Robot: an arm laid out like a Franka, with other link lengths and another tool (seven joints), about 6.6 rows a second.
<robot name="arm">
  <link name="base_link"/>
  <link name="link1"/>
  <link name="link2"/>
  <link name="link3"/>
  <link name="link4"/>
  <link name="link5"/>
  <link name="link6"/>
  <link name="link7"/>
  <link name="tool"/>
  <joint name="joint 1" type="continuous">
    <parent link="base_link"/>
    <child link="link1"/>
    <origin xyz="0 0 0.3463" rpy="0 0 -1.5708"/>
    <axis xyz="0 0 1"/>
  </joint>
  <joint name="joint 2" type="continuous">
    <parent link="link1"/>
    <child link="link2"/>
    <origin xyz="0 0 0" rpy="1.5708 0 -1.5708"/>
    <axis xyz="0 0 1"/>
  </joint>
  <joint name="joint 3" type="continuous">
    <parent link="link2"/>
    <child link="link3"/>
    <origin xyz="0 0.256 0" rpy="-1.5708 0 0"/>
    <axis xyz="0 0 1"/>
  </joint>
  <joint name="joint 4" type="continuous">
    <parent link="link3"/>
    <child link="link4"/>
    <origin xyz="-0.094 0 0" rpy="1.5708 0 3.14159"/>
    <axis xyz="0 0 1"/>
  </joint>
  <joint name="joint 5" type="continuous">
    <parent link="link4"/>
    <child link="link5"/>
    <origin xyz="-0.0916 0.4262 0" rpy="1.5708 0 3.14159"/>
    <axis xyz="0 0 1"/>
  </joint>
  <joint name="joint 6" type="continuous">
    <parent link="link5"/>
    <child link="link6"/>
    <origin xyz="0 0 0" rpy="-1.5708 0 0"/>
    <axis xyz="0 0 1"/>
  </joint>
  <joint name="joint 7" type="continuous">
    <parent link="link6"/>
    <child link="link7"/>
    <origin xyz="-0.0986 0 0" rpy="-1.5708 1.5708 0"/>
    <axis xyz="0 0 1"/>
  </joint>
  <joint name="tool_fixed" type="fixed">
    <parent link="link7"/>
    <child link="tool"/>
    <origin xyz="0.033 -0.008 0.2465" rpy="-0.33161 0 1.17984"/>
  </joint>
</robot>
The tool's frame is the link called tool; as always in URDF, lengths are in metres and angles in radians. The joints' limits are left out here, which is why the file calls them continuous.
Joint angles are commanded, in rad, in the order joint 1, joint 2, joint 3, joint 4, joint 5, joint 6, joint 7. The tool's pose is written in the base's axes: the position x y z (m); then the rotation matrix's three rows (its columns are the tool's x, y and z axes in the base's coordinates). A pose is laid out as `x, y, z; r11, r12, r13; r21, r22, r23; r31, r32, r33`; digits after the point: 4 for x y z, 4 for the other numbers.
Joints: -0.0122, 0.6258, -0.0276, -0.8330, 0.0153, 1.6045, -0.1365
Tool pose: 0.7612, 0.0100, 0.4061; 0.8710, 0.3965, 0.2901; 0.4751, -0.8301, -0.2919; 0.1251, 0.3921, -0.9114
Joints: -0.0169, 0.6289, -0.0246, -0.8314, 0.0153, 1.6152, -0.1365
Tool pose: 0.7640, 0.0081, 0.4059; 0.8709, 0.3910, 0.2979; 0.4729, -0.8315, -0.2913; 0.1338, 0.3945, -0.9091
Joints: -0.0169, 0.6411, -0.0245, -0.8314, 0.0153, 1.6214, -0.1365
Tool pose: 0.7661, 0.0081, 0.3973; 0.8716, 0.3934, 0.2924; 0.4730, -0.8315, -0.2912; 0.1286, 0.3922, -0.9109
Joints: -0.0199, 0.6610, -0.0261, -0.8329, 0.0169, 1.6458, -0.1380
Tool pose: 0.7725, 0.0050, 0.3842; 0.8725, 0.3900, 0.2944; 0.4707, -0.8326, -0.2921; 0.1312, 0.3934, -0.9100
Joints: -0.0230, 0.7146, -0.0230, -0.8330, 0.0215, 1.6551, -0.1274
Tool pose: 0.7760, 0.0055, 0.3440; 0.8827, 0.3976, 0.2507; 0.4600, -0.8402, -0.2871; 0.0965, 0.3687, -0.9245
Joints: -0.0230, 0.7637, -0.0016, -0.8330, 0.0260, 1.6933, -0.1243
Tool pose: 0.7840, 0.0188, 0.3106; 0.8780, 0.4115, 0.2443; 0.4688, -0.8422, -0.2663; 0.0962, 0.3484, -0.9324
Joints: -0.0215, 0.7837, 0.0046, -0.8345, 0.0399, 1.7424, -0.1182
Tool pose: 0.7947, 0.0265, 0.3003; 0.8760, 0.4000, 0.2696; 0.4648, -0.8494, -0.2499; 0.1290, 0.3442, -0.9300
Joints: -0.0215, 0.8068, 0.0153, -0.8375, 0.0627, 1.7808, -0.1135
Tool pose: 0.8019, 0.0377, 0.2862; 0.8746, 0.3952, 0.2810; 0.4597, -0.8600, -0.2213; 0.1542, 0.3228, -0.9338
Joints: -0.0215, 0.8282, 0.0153, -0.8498, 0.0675, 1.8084, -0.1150
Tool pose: 0.8047, 0.0385, 0.2657; 0.8759, 0.3963, 0.2752; 0.4582, -0.8619, -0.2172; 0.1511, 0.3163, -0.9365
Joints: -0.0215, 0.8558, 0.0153, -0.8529, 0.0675, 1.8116, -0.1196
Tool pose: 0.8021, 0.0385, 0.2422; 0.8777, 0.4085, 0.2506; 0.4620, -0.8602, -0.2160; 0.1273, 0.3054, -0.9437
